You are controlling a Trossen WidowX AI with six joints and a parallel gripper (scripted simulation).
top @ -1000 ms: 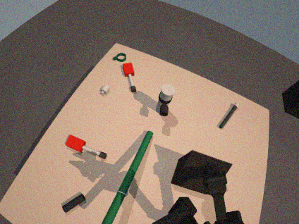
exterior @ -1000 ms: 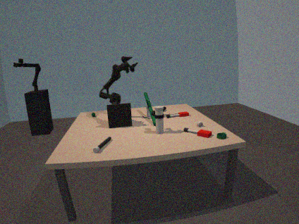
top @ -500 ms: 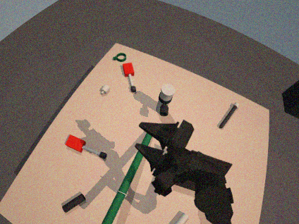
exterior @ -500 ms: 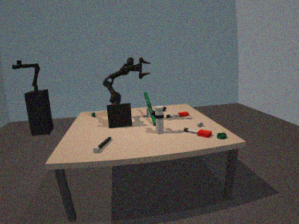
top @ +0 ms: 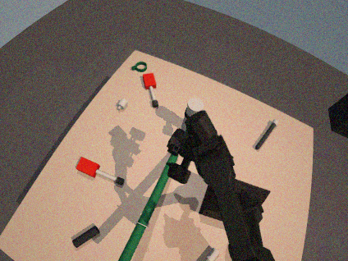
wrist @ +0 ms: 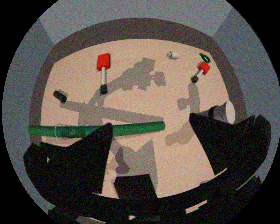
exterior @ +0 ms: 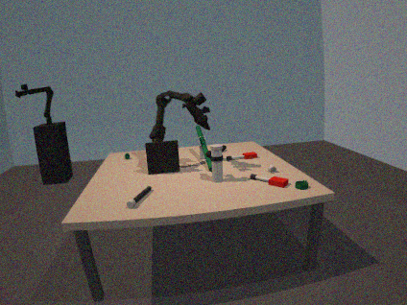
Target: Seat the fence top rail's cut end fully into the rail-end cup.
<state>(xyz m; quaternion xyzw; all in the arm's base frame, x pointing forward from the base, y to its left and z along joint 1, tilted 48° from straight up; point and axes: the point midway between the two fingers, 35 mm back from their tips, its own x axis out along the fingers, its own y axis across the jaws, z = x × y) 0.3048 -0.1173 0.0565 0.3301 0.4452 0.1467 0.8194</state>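
Right now my gripper tip is 30 mm past the rail-end cup, 180 mm to the left of it and 120 mm above it. From my gripper tip the other things lie so: white cylinder 290 mm behind, 340 mm to the left, 240 mm below; dark cylinder 200 mm ahead, 400 mm to the left, 240 mm below.
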